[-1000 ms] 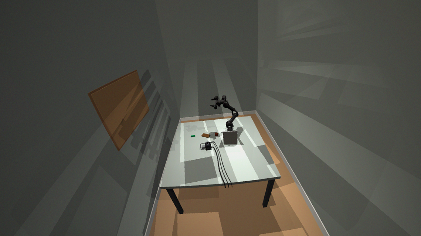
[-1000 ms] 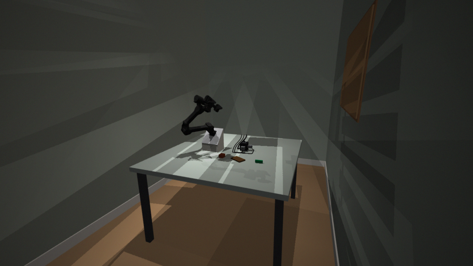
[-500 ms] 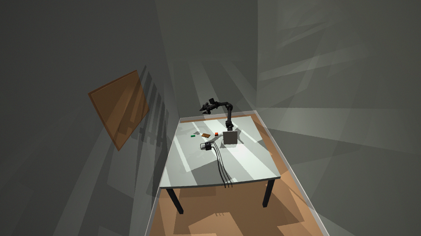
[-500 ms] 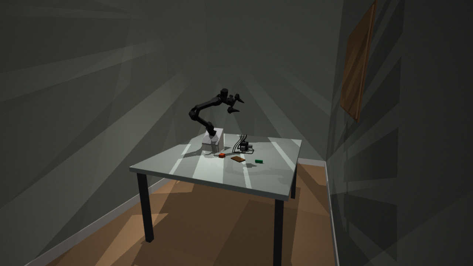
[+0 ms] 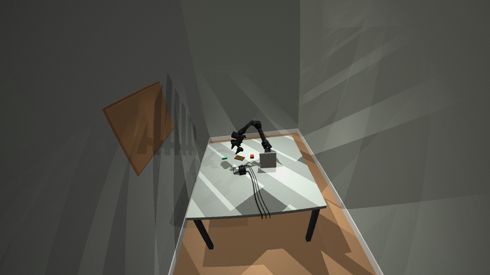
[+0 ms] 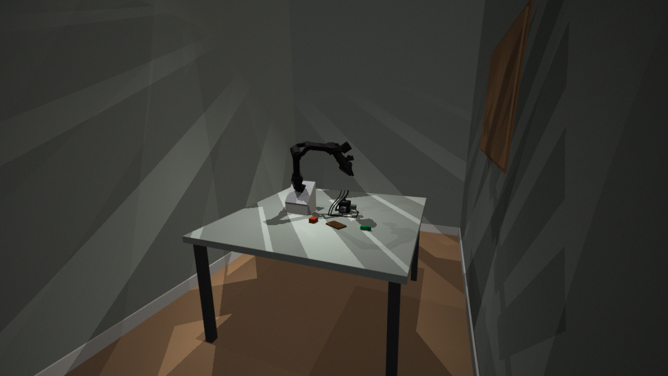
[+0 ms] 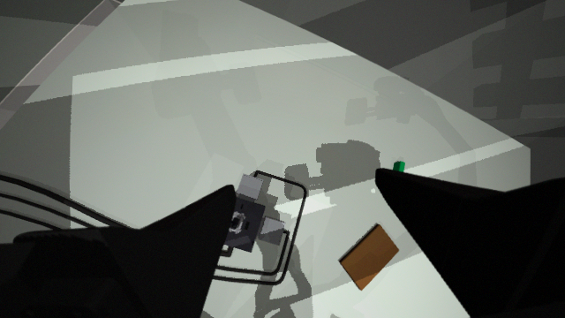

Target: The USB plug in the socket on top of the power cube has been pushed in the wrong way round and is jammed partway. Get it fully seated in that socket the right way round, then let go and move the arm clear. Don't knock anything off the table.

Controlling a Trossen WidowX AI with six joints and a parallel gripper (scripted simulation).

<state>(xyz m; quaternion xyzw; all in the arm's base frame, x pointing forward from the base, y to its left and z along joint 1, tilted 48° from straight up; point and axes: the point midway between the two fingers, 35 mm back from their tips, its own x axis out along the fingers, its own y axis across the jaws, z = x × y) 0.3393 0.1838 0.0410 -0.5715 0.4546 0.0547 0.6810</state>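
Now: the USB plug 70 mm behind my gripper tip, 30 mm to the left of it and 190 mm below it. Round my gripper tip: brown plate (10 mm ahead, 250 mm to the right, 270 mm below); then green block (200 mm ahead, 220 mm to the right, 270 mm below); then red block (160 mm behind, 260 mm to the right, 260 mm below).
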